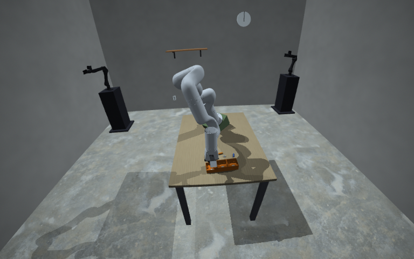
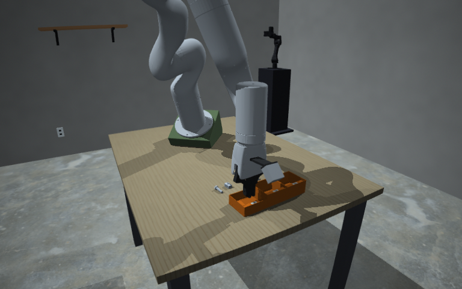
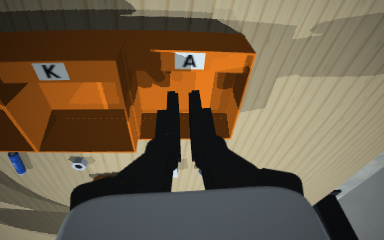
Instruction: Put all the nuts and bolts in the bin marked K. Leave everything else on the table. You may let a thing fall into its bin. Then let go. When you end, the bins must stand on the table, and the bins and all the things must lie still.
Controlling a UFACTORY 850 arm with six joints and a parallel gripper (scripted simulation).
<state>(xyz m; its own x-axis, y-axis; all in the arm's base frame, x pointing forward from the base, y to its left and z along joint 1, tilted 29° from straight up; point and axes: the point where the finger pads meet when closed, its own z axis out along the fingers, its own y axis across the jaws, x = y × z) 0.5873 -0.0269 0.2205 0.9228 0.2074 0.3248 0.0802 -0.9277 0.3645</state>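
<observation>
Right now the orange three-compartment bin is 8 cm to the left of my hand and 4 cm below it. The rest, counted from my hand: silver bolt: 13 cm behind, 4 cm to the right, 5 cm below; then grey sharpener-like block: 14 cm behind, 1 cm to the left, 5 cm below; then silver hex nut: 13 cm behind, 12 cm to the left, 5 cm below.
</observation>
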